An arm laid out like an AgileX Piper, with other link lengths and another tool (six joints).
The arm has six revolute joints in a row. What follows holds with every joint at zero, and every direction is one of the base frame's.
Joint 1 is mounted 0.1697 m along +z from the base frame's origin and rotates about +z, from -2.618 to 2.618 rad.
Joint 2 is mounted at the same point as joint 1 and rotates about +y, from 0 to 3.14 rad.
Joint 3 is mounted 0.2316 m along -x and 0.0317 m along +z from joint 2 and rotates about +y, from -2.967 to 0 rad.
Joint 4 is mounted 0.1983 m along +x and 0.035 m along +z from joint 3 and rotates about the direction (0.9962, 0, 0.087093), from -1.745 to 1.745 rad.
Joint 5 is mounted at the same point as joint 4 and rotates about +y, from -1.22 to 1.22 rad.
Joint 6 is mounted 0.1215 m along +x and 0.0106 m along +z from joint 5 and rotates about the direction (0.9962, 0, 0.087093), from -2.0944 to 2.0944 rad.
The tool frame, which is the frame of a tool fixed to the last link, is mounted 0.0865 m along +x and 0.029 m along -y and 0.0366 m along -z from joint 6; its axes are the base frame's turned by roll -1.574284, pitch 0.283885 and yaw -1.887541 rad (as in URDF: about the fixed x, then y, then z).
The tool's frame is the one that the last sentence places.
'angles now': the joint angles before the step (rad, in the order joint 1, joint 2, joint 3, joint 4, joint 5, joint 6). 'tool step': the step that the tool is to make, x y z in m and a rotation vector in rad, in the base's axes. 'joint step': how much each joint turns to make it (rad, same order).
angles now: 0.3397, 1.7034, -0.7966, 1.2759, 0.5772, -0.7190
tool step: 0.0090, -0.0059, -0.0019, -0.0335, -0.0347, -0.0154
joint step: -0.0001, 0.0001, -0.0084, -0.0182, -0.0440, -0.0002
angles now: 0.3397, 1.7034, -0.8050, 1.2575, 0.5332, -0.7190
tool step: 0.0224, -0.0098, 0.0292, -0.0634, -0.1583, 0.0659
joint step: -0.0022, -0.0851, -0.0780, -0.1998, -0.0082, 0.0819
